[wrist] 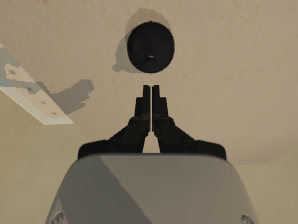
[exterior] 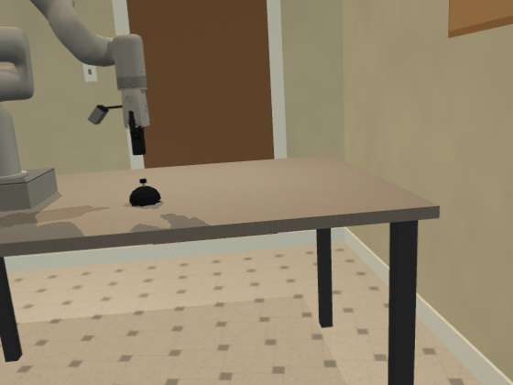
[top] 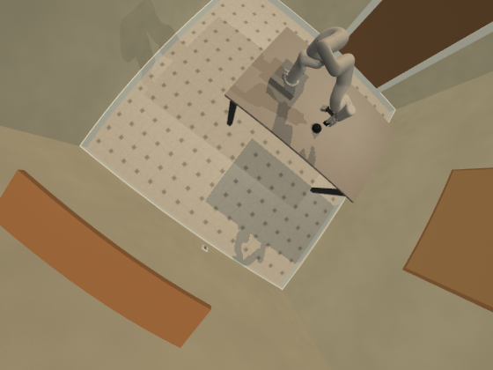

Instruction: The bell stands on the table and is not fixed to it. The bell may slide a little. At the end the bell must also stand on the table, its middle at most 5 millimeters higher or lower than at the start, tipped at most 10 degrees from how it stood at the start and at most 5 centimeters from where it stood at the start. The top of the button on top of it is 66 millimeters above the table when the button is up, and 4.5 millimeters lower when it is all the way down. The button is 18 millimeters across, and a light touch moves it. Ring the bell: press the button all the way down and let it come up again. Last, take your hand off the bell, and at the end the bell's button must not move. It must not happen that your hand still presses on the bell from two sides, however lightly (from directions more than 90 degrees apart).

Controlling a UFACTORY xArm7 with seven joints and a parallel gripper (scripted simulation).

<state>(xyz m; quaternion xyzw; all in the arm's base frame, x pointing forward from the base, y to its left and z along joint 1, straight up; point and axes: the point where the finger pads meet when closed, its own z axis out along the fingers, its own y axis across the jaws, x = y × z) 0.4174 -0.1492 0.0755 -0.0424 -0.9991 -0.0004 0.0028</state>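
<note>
Now: the bell button 10 cm below my hand. Also, from my hand: black dome bell (11 cm below).
</note>
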